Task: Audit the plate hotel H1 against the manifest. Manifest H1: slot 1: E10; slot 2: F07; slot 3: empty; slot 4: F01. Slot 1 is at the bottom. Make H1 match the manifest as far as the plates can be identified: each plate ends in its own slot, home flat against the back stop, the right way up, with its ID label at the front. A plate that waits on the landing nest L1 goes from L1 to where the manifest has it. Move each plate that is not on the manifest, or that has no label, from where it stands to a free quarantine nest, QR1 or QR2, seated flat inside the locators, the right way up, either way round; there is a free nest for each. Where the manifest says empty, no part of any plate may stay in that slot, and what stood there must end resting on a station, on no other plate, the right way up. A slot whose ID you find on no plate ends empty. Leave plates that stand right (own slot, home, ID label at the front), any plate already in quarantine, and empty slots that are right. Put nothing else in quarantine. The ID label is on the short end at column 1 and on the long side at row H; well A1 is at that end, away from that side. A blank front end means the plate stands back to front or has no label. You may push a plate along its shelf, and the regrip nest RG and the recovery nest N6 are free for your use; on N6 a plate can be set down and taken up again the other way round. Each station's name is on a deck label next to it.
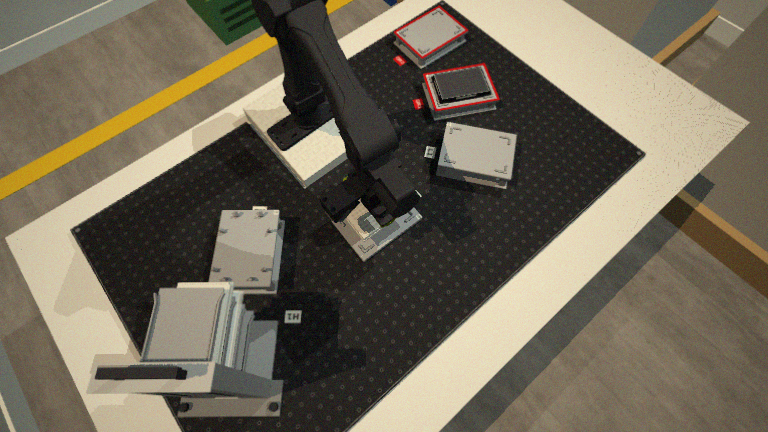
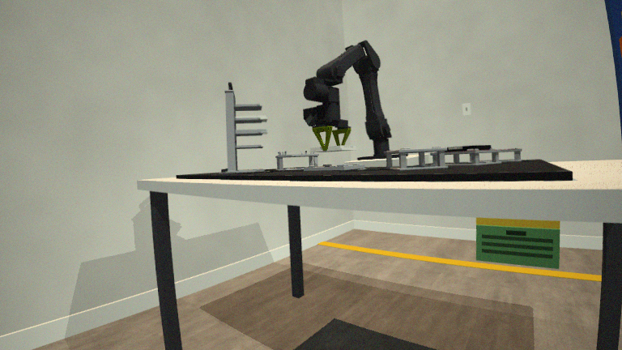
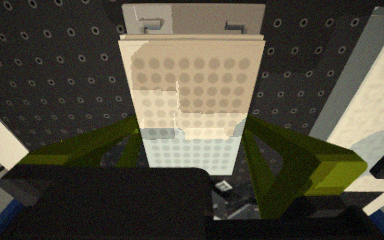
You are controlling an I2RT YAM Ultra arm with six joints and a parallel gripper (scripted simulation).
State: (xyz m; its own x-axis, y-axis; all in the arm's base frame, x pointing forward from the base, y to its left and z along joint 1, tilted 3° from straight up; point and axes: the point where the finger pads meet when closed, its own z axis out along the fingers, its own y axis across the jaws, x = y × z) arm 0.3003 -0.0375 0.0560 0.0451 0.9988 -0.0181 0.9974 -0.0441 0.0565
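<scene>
The recovery nest N6 is 70 mm below my hand. Round my hand: N6 deck label: 110 mm to the left, 70 mm below; then A1 mark: 70 mm to the left, 60 mm below, 60 mm ahead; then white well plate: right at my hand.
</scene>
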